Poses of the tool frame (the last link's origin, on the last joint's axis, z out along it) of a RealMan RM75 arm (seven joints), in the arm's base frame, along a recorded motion.
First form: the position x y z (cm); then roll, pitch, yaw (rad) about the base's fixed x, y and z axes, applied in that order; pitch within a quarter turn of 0, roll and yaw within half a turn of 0.
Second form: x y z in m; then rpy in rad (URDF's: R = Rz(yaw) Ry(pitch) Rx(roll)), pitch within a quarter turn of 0, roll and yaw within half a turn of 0. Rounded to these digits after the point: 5 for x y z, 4 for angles.
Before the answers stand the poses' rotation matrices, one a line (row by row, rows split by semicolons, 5 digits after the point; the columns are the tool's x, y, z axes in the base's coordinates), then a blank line. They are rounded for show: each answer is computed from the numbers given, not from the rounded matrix.
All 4 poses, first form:
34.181, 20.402, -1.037, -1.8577, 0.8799, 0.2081
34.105, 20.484, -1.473, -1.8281, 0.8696, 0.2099
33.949, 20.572, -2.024, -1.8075, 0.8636, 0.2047
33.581, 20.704, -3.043, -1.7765, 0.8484, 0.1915
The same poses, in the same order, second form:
0.62348 -0.66476 -0.41154; 0.13165 -0.42959 0.89337; -0.77068 -0.61118 -0.18033
0.63097 -0.66968 -0.39167; 0.13442 -0.40285 0.90534; -0.76407 -0.62389 -0.16417
0.63614 -0.67589 -0.37215; 0.13207 -0.37982 0.91558; -0.76019 -0.63159 -0.15236
0.64910 -0.68211 -0.33676; 0.12584 -0.34030 0.93186; -0.75022 -0.64724 -0.13505

0.34181, 0.20402, -0.01037, -1.8577, 0.8799, 0.2081
0.34105, 0.20484, -0.01473, -1.8281, 0.8696, 0.2099
0.33949, 0.20572, -0.02024, -1.8075, 0.8636, 0.2047
0.33581, 0.20704, -0.03043, -1.7765, 0.8484, 0.1915

